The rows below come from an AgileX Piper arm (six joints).
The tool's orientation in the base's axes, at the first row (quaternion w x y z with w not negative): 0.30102 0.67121 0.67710 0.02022
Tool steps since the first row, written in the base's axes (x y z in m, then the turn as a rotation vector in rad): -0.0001 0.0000 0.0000 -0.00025 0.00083 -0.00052; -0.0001 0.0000 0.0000 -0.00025 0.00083 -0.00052; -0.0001 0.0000 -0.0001 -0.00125 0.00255 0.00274; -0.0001 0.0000 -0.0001 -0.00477 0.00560 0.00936; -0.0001 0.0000 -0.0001 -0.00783 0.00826 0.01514; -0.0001 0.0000 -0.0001 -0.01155 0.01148 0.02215; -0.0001 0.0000 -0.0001 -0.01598 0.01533 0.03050; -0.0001 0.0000 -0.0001 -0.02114 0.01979 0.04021; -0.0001 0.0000 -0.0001 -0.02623 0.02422 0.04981; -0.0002 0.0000 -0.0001 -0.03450 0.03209 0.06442; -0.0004 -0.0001 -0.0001 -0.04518 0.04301 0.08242
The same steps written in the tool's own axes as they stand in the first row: 0.0000 -0.0001 0.0000 0.00094 -0.00037 0.00000; 0.0000 -0.0001 0.0000 0.00094 -0.00037 0.00000; 0.0000 -0.0001 0.0000 0.00120 0.00031 -0.00375; 0.0000 -0.0001 0.0000 0.00120 0.00031 -0.01184; 0.0000 -0.0001 0.0000 0.00120 0.00032 -0.01890; 0.0000 -0.0001 0.0000 0.00120 0.00033 -0.02746; 0.0000 -0.0001 0.0000 0.00120 0.00033 -0.03767; 0.0000 -0.0001 0.0000 0.00119 0.00033 -0.04954; 0.0000 -0.0001 0.0000 0.00120 0.00035 -0.06127; 0.0000 -0.0002 0.0000 0.00221 0.00001 -0.07978; -0.0001 -0.0004 -0.0001 0.00454 -0.00073 -0.10326
